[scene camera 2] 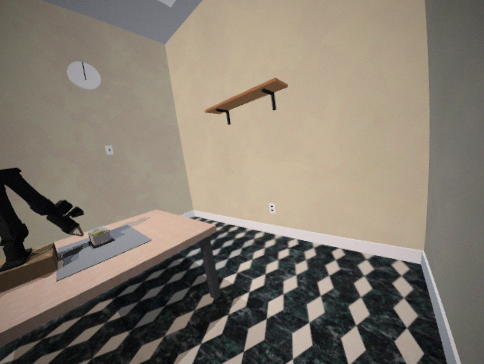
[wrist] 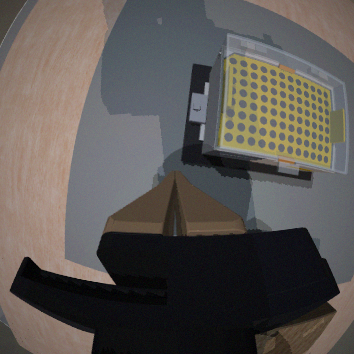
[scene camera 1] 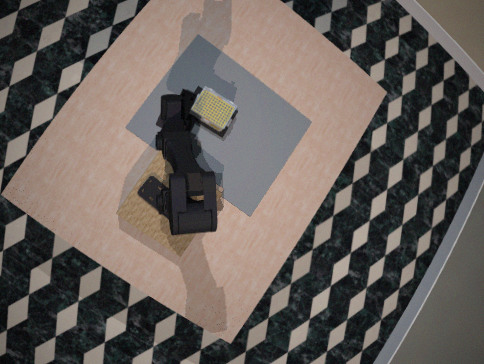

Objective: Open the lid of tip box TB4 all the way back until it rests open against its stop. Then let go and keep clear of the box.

The same spot on a grey mat: [scene camera 1: 266, 129] is [scene camera 2: 121, 244].
